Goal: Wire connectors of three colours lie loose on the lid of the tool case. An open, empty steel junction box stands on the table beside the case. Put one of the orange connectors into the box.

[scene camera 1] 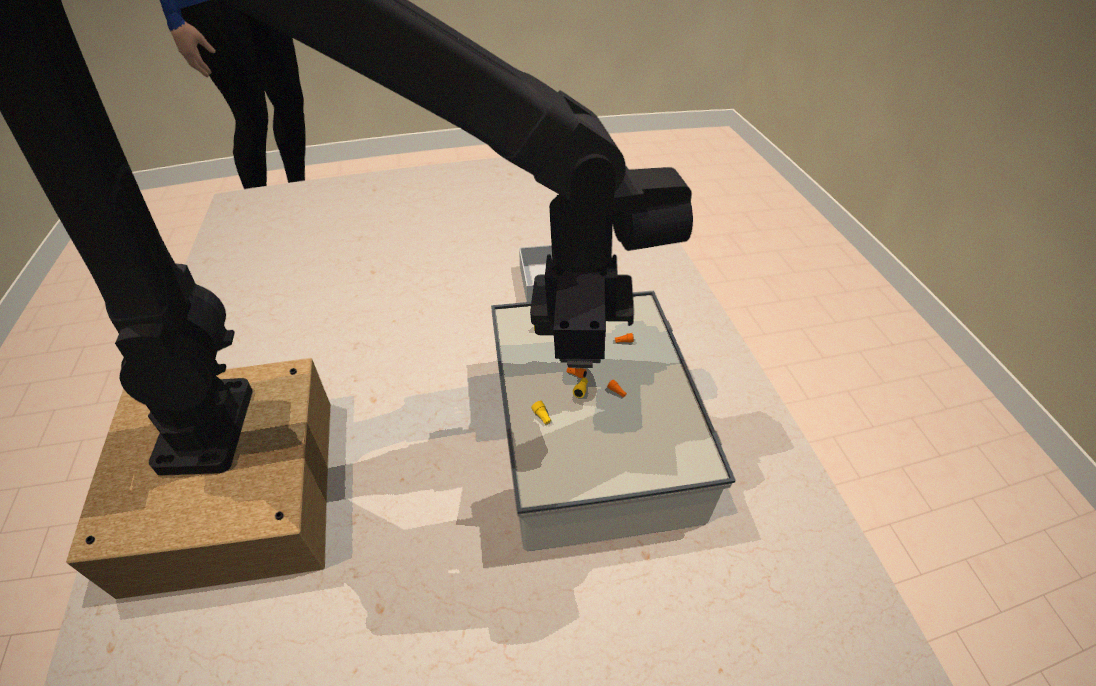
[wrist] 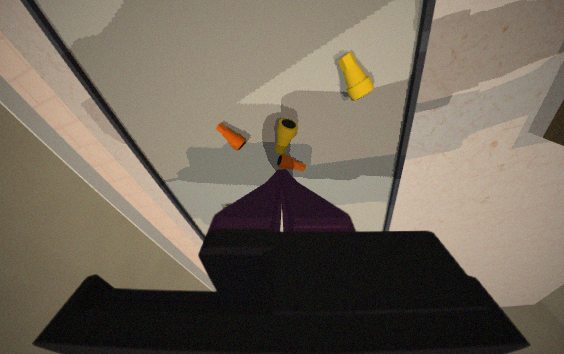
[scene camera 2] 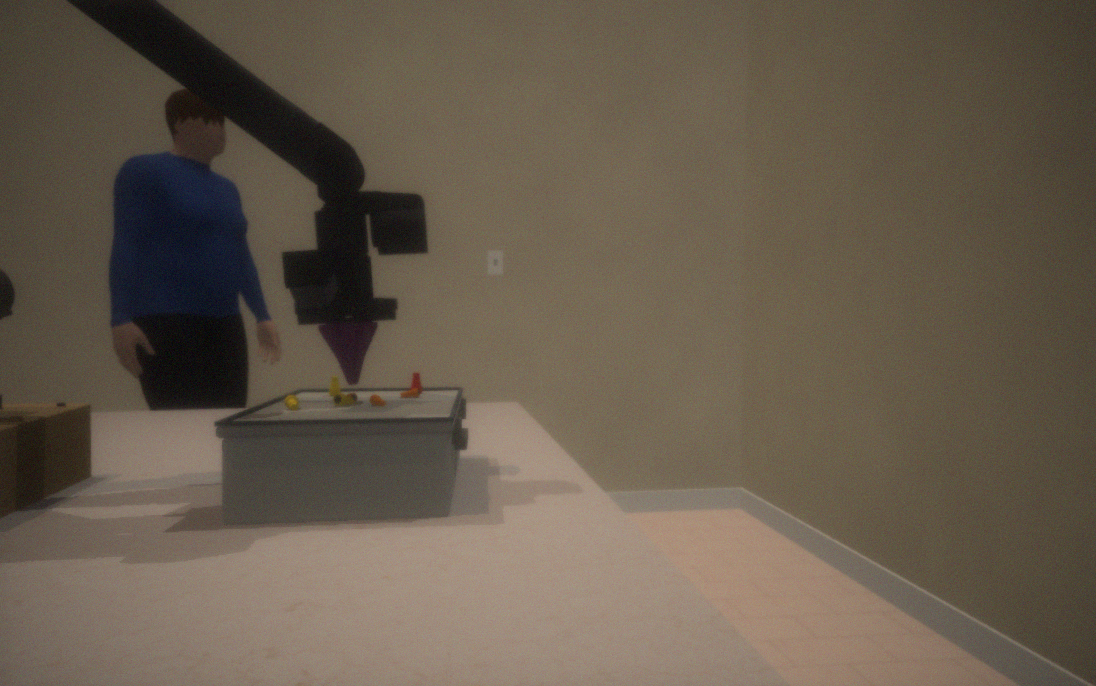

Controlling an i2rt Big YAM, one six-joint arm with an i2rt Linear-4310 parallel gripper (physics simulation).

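Frame: origin at the arm's base, x ahead, y left, z up, level; centimetres.
Seen in the pictures: gripper, fingertip midpoint: (wrist: 281,176) (scene camera 2: 353,384); arm's base, origin of the base link: (scene camera 1: 205,428).
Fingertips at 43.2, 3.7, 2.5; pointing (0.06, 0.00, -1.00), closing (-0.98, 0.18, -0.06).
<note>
Pixels of each thing's top centre, then the offset from my fingertips to it, as dx, dy, dz.
- grey tool case, middle of its top: (wrist: 254,149) (scene camera 1: 602,381) (scene camera 2: 368,400) +2.1, -1.6, -1.8
- lying yellow connector, middle of its top: (wrist: 283,143) (scene camera 1: 581,381) (scene camera 2: 344,392) -0.5, -2.3, -0.7
- second orange connector, middle of its top: (wrist: 227,140) (scene camera 1: 618,384) (scene camera 2: 378,395) +3.5, -3.0, -1.0
- third orange connector, middle of its top: (scene camera 1: 624,334) (scene camera 2: 409,388) +6.0, +4.9, -1.0
- steel junction box, middle of its top: (scene camera 1: 554,263) +0.4, +29.2, -7.8
- upright yellow connector, middle of its top: (scene camera 2: 334,376) -4.2, +8.2, +0.3
- red connector, middle of its top: (scene camera 2: 416,372) +6.1, +9.8, +0.6
My gripper (scene camera 2: 352,383) (wrist: 281,176) is shut and empty, pointing down a little above the lid of the grey tool case (scene camera 1: 622,517) (scene camera 2: 339,477). Its tips are hidden in scene camera 1. One orange connector (scene camera 1: 575,372) (wrist: 292,163) lies on its side close by the tips in the wrist view, near a lying yellow connector (scene camera 1: 579,389) (wrist: 286,134). A second orange connector (scene camera 1: 617,389) (scene camera 2: 377,400) (wrist: 231,136) lies to one side. A third orange connector (scene camera 1: 623,338) (scene camera 2: 410,393) lies farther back. The steel junction box (scene camera 1: 535,255) stands behind the case, partly hidden by the arm.
Another yellow connector (scene camera 1: 541,412) (scene camera 2: 291,402) (wrist: 355,76) lies on the lid. An upright yellow connector (scene camera 2: 334,386) and a red connector (scene camera 2: 416,382) stand toward the lid's back. The arm's wooden base block (scene camera 1: 202,509) is left of the case. A person (scene camera 2: 177,234) stands behind the table.
</note>
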